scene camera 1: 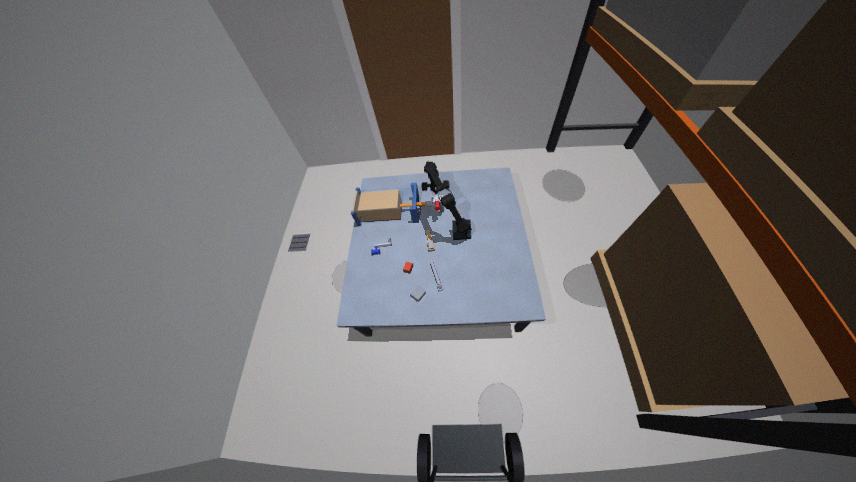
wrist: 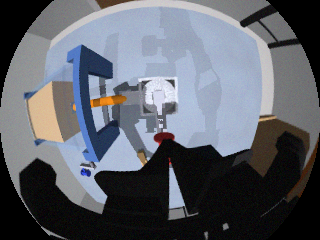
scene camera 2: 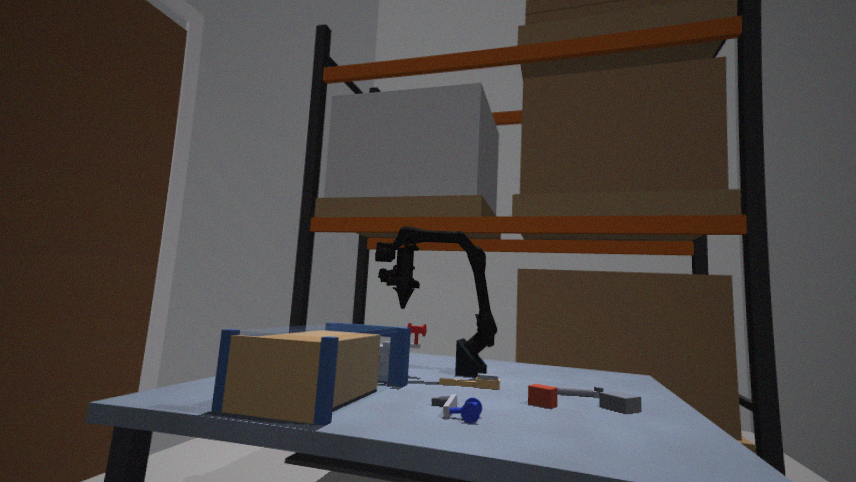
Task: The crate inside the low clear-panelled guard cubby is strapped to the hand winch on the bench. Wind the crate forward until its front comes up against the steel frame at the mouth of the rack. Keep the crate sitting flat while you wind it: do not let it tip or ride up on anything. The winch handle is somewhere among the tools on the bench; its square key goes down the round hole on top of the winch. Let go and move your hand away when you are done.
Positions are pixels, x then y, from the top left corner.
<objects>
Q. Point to a clear-panelled cubby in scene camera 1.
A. At 386, 204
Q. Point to a clear-panelled cubby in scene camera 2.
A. At 306, 374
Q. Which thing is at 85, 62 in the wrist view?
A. A blue frame.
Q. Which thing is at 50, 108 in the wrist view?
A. A clear-panelled cubby.
</objects>
